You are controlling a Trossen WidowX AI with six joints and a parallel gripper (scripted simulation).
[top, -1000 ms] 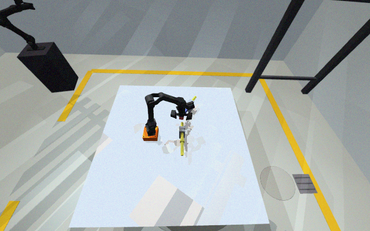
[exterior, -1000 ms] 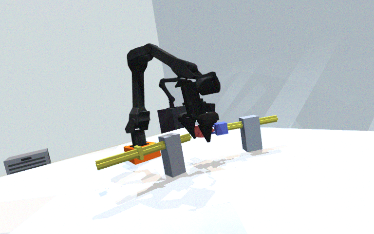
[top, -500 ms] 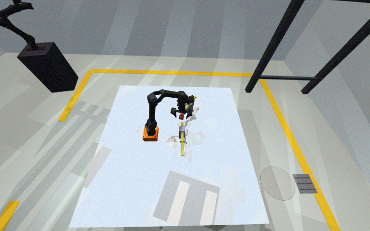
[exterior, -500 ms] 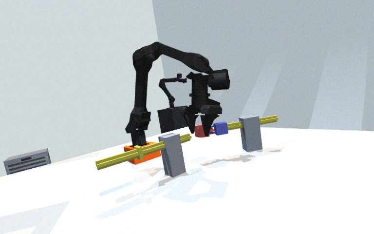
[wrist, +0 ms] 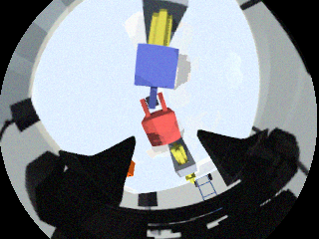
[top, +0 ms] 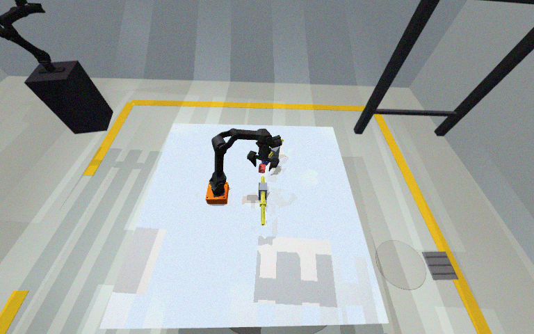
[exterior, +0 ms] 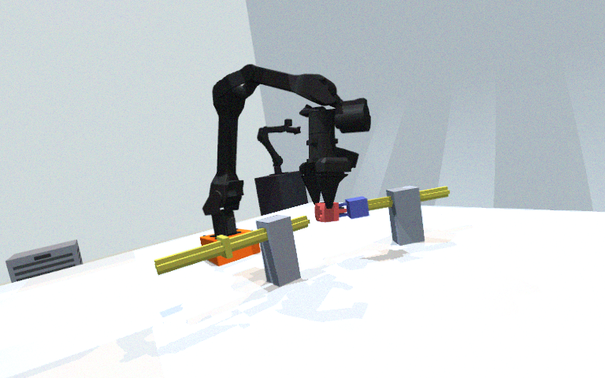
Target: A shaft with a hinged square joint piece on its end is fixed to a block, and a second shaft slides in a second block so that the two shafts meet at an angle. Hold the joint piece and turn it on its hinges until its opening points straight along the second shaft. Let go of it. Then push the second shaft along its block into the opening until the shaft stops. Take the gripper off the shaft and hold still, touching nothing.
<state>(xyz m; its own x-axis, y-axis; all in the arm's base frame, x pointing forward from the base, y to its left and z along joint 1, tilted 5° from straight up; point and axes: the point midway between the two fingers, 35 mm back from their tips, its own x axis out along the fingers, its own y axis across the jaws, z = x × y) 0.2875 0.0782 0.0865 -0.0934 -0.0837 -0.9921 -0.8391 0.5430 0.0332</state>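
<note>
Right now the red square joint piece is 20 mm to the left of my gripper tip and 10 mm below it.
</note>
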